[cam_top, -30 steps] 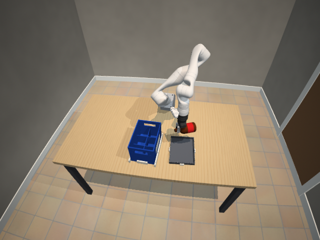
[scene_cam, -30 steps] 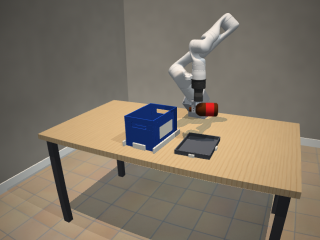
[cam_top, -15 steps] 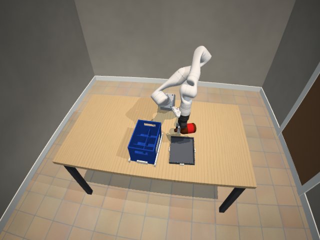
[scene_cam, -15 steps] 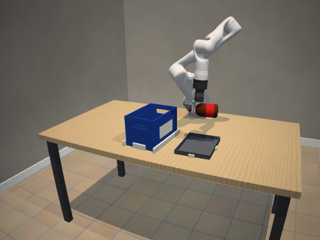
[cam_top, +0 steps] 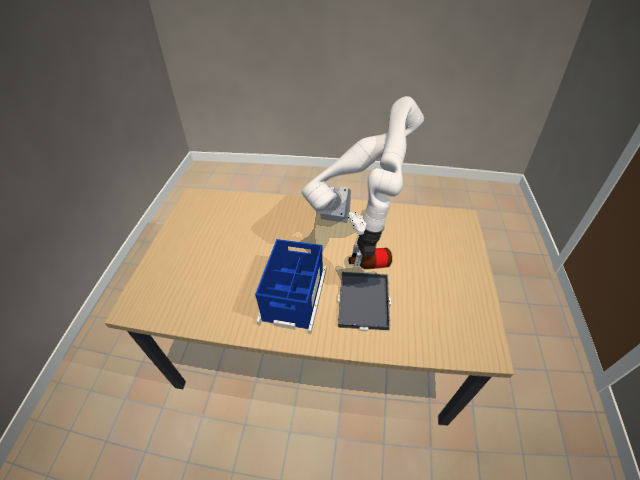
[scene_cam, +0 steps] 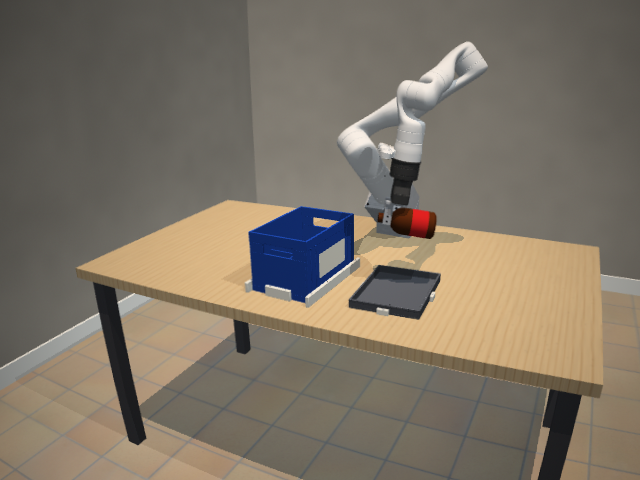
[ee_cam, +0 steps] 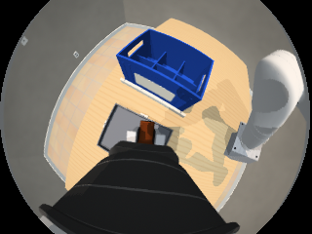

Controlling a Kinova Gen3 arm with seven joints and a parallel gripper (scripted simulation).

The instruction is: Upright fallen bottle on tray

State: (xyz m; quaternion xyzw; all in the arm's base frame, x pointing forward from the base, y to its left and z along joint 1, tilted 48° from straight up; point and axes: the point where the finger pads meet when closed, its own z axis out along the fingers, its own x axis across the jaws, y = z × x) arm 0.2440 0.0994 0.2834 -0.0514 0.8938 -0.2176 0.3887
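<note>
The brown bottle is 5 cm to the left of my hand and 1 cm below it. Round my hand: blue crate (24 cm to the right, 12 cm below, 3 cm behind); then dark grey tray (20 cm below, 5 cm ahead, 3 cm to the left).
</note>
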